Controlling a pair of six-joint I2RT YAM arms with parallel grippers.
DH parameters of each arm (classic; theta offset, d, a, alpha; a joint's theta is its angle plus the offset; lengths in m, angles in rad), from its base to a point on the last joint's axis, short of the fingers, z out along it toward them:
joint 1: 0 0.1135 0.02 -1.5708
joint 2: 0 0 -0.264 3.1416
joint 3: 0.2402 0 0.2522 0
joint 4: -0.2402 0 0.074 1.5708
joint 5: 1.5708 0 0 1.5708
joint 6: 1.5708 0.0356 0 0
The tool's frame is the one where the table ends.
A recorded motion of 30 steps. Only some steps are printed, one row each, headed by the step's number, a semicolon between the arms.
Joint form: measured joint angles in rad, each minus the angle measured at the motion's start. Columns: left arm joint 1, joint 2, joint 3, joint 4, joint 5, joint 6; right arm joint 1, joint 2, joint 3, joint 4, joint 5, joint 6.
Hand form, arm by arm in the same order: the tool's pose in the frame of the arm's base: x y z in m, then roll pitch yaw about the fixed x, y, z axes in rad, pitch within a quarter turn. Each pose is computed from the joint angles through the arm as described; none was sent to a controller.
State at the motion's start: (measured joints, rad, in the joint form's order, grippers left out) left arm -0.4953 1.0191 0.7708 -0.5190 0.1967 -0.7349; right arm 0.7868 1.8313 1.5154 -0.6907 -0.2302 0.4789
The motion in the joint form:
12: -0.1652 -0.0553 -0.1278 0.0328 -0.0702 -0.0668; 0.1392 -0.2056 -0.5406 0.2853 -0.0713 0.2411
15: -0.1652 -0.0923 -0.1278 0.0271 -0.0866 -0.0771; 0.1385 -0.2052 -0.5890 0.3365 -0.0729 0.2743
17: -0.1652 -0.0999 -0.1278 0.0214 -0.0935 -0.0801; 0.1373 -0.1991 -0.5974 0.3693 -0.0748 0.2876
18: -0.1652 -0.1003 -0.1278 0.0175 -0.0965 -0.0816; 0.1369 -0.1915 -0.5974 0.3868 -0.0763 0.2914
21: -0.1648 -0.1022 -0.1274 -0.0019 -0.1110 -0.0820; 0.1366 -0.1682 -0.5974 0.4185 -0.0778 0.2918
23: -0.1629 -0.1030 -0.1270 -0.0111 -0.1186 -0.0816; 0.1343 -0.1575 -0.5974 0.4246 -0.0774 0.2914
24: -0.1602 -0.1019 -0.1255 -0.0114 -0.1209 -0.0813; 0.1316 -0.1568 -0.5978 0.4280 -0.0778 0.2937
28: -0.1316 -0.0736 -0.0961 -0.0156 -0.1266 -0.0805; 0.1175 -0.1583 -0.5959 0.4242 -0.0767 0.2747
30: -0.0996 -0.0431 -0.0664 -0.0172 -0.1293 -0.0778; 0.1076 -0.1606 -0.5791 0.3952 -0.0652 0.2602
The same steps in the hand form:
12: 0.1523 -0.1240 0.2311 -2.4778 0.4286 -2.9015; 0.1832 0.2612 0.1824 2.5836 0.2009 -2.9134
15: 0.1489 -0.1206 0.2370 -2.4545 0.4505 -2.8728; 0.1804 0.2572 0.1714 2.5755 0.1841 -2.9425
17: 0.1479 -0.1196 0.2379 -2.4549 0.4536 -2.8660; 0.1817 0.2584 0.1690 2.5597 0.1894 -2.9566
18: 0.1477 -0.1193 0.2376 -2.4588 0.4523 -2.8645; 0.1830 0.2599 0.1678 2.5513 0.1937 -2.9610
21: 0.1468 -0.1178 0.2365 -2.4807 0.4502 -2.8631; 0.1855 0.2632 0.1626 2.5444 0.1988 -2.9621
23: 0.1466 -0.1168 0.2361 -2.4916 0.4501 -2.8609; 0.1867 0.2636 0.1597 2.5479 0.1958 -2.9636
24: 0.1471 -0.1165 0.2364 -2.4927 0.4516 -2.8573; 0.1876 0.2633 0.1596 2.5457 0.1960 -2.9684
28: 0.1552 -0.1155 0.2409 -2.4985 0.4536 -2.8279; 0.1913 0.2606 0.1603 2.5499 0.2070 -2.9668
30: 0.1642 -0.1140 0.2451 -2.5030 0.4554 -2.7979; 0.1947 0.2591 0.1639 2.5667 0.2141 -2.9674

